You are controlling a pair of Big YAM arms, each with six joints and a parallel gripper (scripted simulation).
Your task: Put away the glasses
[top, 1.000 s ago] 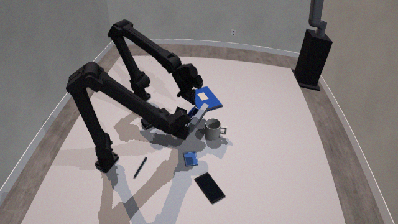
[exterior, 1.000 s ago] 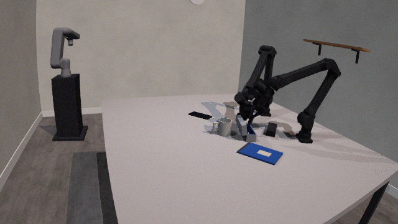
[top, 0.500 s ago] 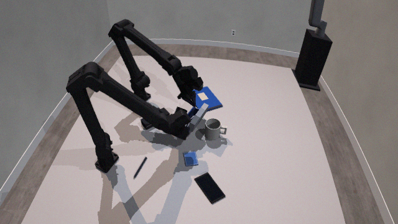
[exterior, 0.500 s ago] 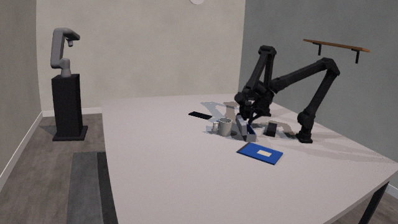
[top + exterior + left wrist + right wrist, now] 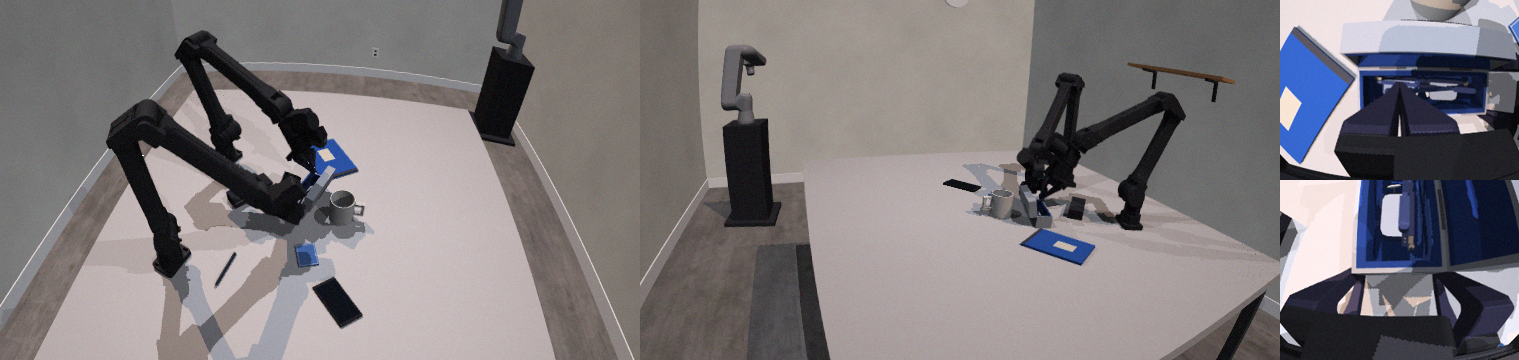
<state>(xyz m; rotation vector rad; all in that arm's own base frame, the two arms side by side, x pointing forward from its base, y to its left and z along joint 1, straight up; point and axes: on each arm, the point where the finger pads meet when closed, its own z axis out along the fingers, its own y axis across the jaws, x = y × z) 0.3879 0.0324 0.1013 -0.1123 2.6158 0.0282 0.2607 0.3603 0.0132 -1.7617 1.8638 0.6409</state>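
The glasses case lies 10 mm ahead of my left hand, 40 mm to the right of it and 60 mm below it. The rest, counted from my left hand: grey mug (120 mm ahead, 90 mm to the right, 60 mm below); black box (210 mm behind, 60 mm to the right, 80 mm below); small blue notepad (40 mm ahead, 270 mm to the right, 100 mm below).
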